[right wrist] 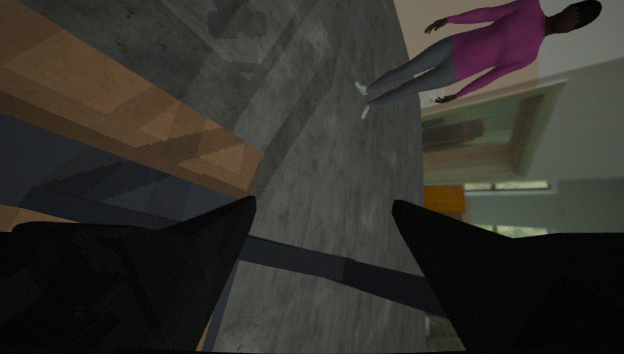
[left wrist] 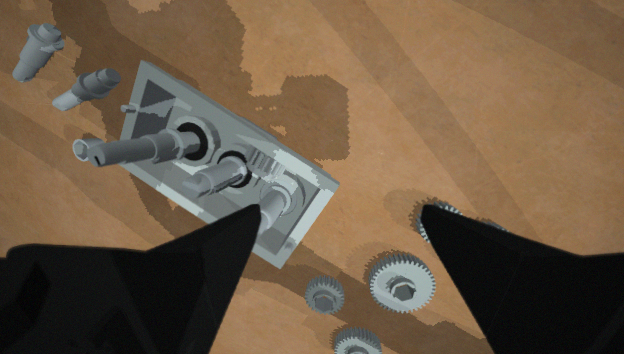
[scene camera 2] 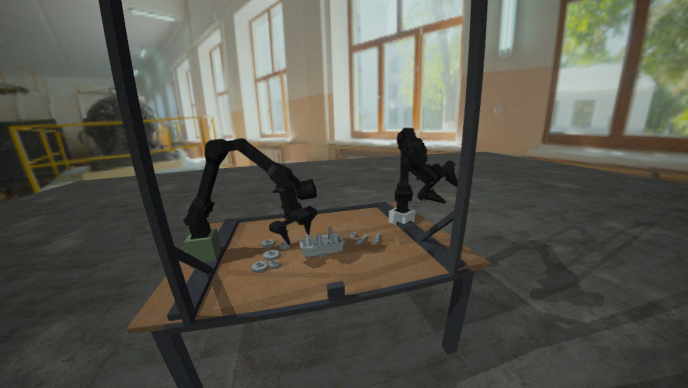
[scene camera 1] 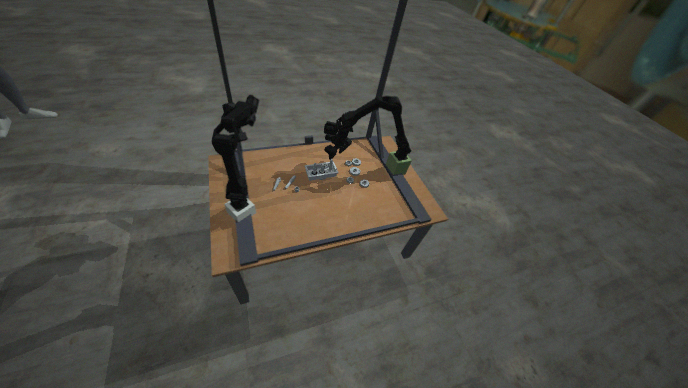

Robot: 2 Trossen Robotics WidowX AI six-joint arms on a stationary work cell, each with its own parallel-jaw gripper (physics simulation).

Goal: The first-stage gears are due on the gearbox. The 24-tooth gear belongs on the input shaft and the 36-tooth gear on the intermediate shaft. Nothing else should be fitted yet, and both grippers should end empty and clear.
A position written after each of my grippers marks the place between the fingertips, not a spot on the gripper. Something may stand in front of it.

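Grey gearbox (left wrist: 159, 101), out of frame in the right wrist view. My left gripper (scene camera 2: 299, 239), visible too in the left wrist view (left wrist: 340, 212). My right gripper (scene camera 2: 453, 196), also in the right wrist view (right wrist: 325, 204): open, holding nothing.
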